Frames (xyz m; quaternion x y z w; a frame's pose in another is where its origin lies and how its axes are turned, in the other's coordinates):
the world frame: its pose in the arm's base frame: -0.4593 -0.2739 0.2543 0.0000 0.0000 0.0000 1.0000
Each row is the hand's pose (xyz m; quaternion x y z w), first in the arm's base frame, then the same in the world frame.
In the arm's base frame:
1: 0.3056 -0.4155 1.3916 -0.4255 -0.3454 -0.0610 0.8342
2: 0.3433 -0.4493 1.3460 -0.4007 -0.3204 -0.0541 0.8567
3: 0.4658 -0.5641 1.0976 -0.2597 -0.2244 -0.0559 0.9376
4: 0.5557 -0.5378 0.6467 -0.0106 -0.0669 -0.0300 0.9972
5: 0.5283 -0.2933 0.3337 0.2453 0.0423 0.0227 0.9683
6: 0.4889 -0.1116 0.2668 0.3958 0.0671 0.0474 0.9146
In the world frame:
1: 0.7649 -0.1416 1.1373 -0.4255 -0.3454 -0.0610 0.8342
2: 0.8026 -0.1754 1.0917 -0.4007 -0.3204 -0.0541 0.8567
3: 0.9251 -0.2902 0.8433 -0.2597 -0.2244 -0.0559 0.9376
4: 1.0150 -0.2639 0.3924 -0.0106 -0.0669 -0.0300 0.9973
5: 0.9876 -0.0194 0.0794 0.2453 0.0423 0.0227 0.9683
6: 0.9482 0.1623 0.0125 0.3958 0.0671 0.0474 0.9146

